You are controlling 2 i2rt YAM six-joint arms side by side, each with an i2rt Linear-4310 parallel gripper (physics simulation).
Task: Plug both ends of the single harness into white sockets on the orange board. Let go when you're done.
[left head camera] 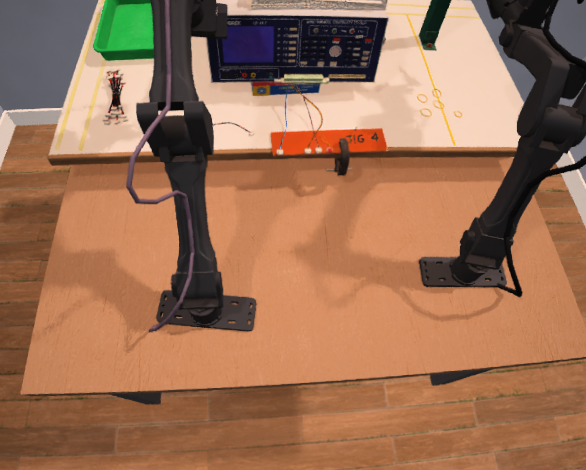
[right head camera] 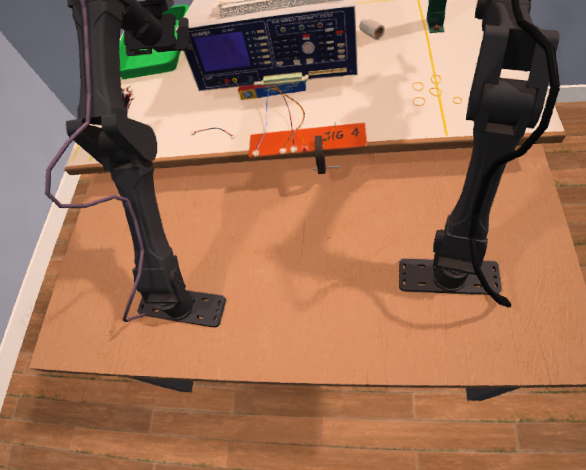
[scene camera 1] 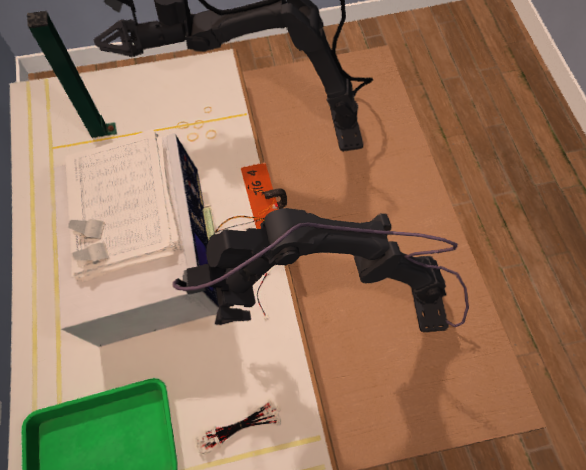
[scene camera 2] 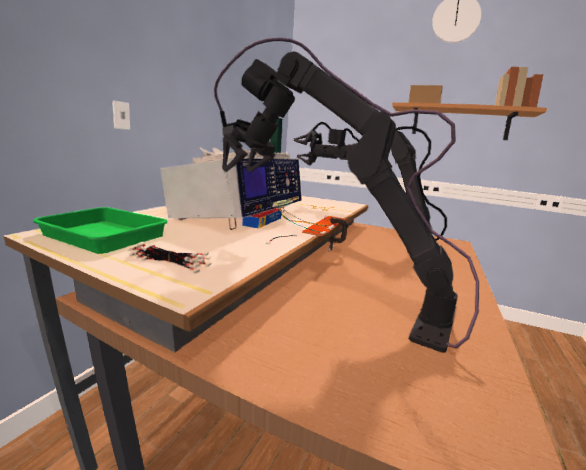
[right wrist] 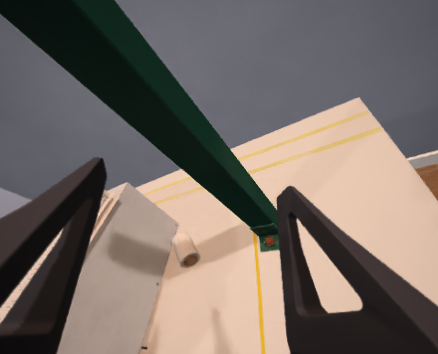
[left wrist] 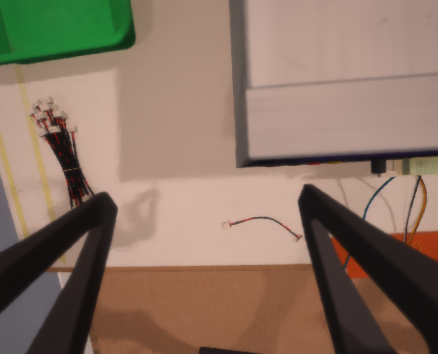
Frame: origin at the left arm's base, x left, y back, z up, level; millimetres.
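Seen in the pictures: left gripper, between the fingertips: [left head camera: 195, 34] [right head camera: 171, 48] [scene camera 1: 214, 302] [scene camera 2: 236, 170] [left wrist: 205, 195]; right gripper, between the fingertips: [scene camera 1: 96, 44] [scene camera 2: 295, 147] [right wrist: 205, 180]; left arm's base, origin of its link: [left head camera: 207, 311] [right head camera: 181, 306] [scene camera 1: 426, 293] [scene camera 2: 434, 323]; right arm's base, origin of its link: [left head camera: 462, 272] [right head camera: 448, 277] [scene camera 1: 345, 122].
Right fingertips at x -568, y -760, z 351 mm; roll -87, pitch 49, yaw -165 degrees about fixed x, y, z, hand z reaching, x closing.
Observation:
Offsets run from my right fingertips to a thing's middle. "pt": to the spot under its first point.
The single harness @(pt dx +573, dy +333, dz -250 mm) [left head camera: 230, 123] [right head camera: 214, 128] [scene camera 1: 258, 295] [scene camera 2: 281, 237] [left wrist: 260, 217], a short red-black wire, lies on the white top, left of the orange board @(pt dx +235, dy +368, dz -246 mm) [left head camera: 372, 146] [right head camera: 350, 141] [left wrist: 377, 250] in the head views. One end carries a white connector @(dx +626, dy +348, dz -248 mm) [left wrist: 226, 225]. White sockets @(dx +447, dy +414, dz -243 mm) [left head camera: 279, 151] [right head camera: 256, 153] sit along the board's front edge; coloured wires run to the board. My left gripper [scene camera 2: 238, 169] [left wrist: 205, 195] is open and empty, high above the table near the tester's front left corner. My right gripper [scene camera 2: 297, 149] [right wrist: 205, 180] is open and empty, raised near the green post.
The tester @(dx +450, dy +84, dz -164 mm) [left head camera: 295, 72] stands behind the board. A black clamp @(dx +296, dy +393, dz -285 mm) [left head camera: 342, 157] grips the board's front edge. A green tray @(dx +879, dy +0, dz -230 mm) [scene camera 1: 100, 430] and a harness bundle @(dx +869, dy +278, dz -237 mm) [left wrist: 70, 160] lie to the side. The green post @(dx +53, dy -61, dz -61 mm) [right wrist: 200, 150] rises at the other side, near rubber bands @(pt dx +98, dy +240, dz -250 mm) [left head camera: 425, 112].

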